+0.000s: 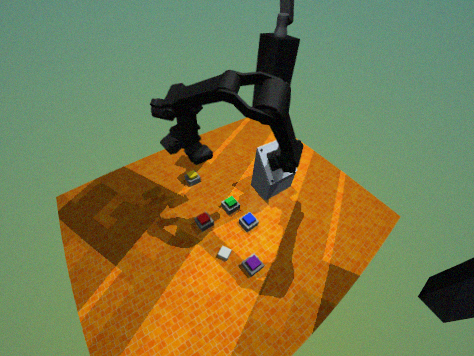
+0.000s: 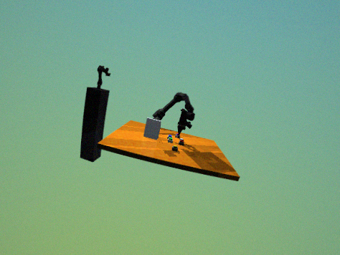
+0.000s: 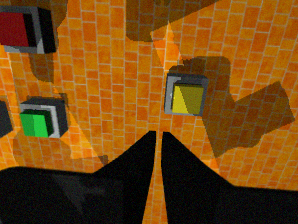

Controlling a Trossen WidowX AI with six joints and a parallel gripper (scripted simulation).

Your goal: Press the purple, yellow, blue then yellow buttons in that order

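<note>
My gripper tip is now 8 cm past the blue button, 24 cm to the right of it and 10 cm above it. From my gripper tip the other things lie so: yellow button (3 cm to the right, 10 cm below); green button (6 cm behind, 15 cm to the left, 10 cm below); red button (5 cm ahead, 16 cm to the left, 10 cm below).
</note>
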